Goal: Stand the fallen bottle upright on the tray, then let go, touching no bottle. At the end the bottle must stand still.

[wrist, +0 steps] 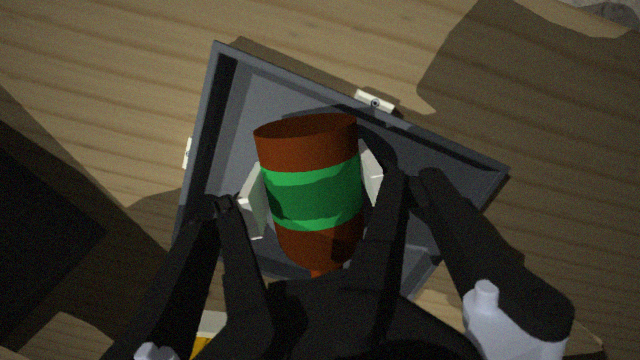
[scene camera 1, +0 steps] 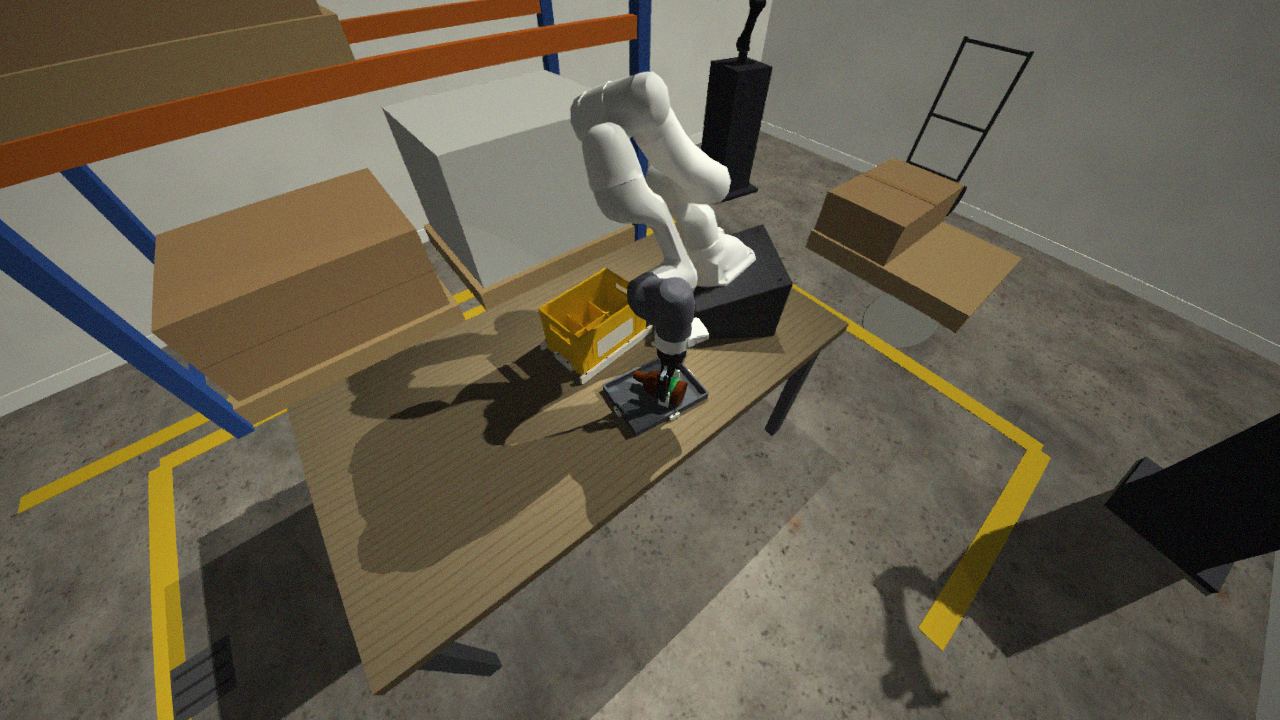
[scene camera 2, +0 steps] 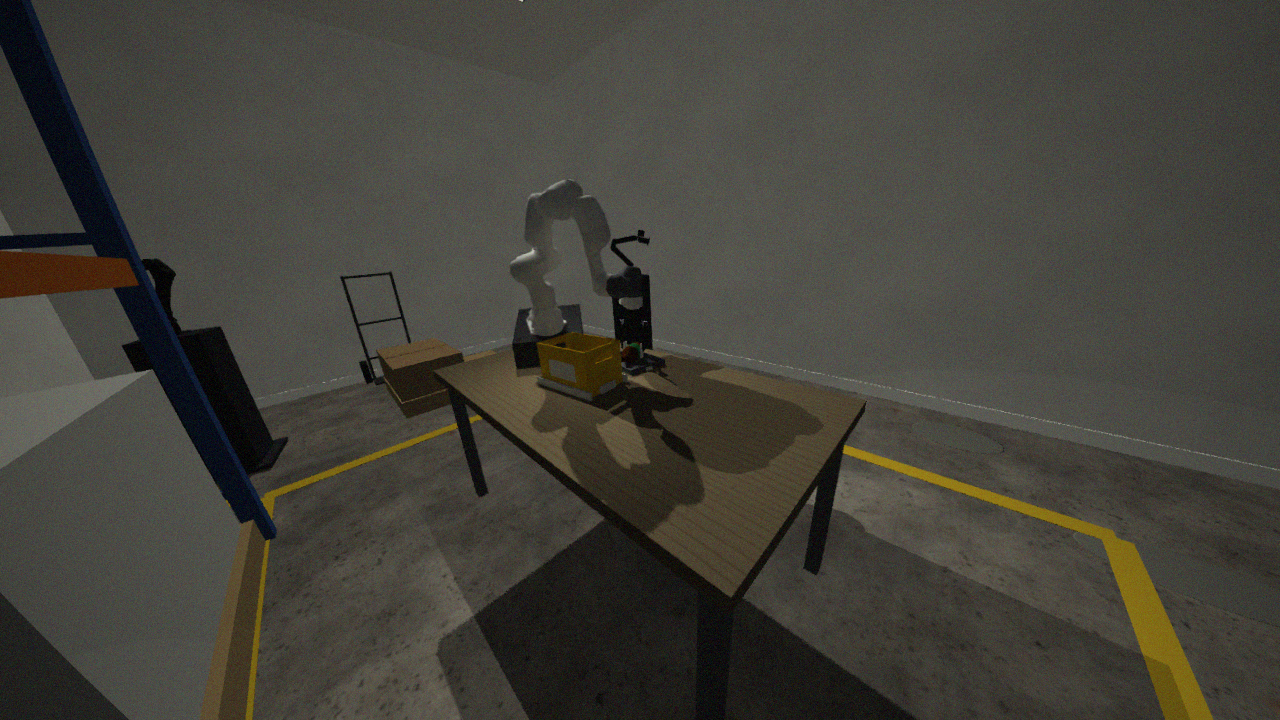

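The fallen bottle (scene camera 1: 680,393) (wrist: 314,145), brown with a green band, lies on its side over the dark grey tray (scene camera 1: 629,410) (wrist: 240,105). In the wrist view its base faces the top and its neck runs down under the gripper's palm, where it is mostly hidden. In scene camera 1 the neck end lies toward the yellow crate. My gripper (scene camera 1: 665,390) (wrist: 312,166) is shut on the bottle's body, with one pale pad on each side of the green band. In scene camera 2 the bottle (scene camera 2: 633,350) is small and partly hidden.
A yellow crate (scene camera 1: 565,345) (scene camera 2: 590,371) with dividers stands beside the tray on the wooden table (scene camera 1: 501,501) (scene camera 2: 760,465). Small white blocks, one of them a white block (wrist: 375,101), sit against the tray's outer sides. The black robot pedestal (scene camera 1: 756,308) is behind the tray.
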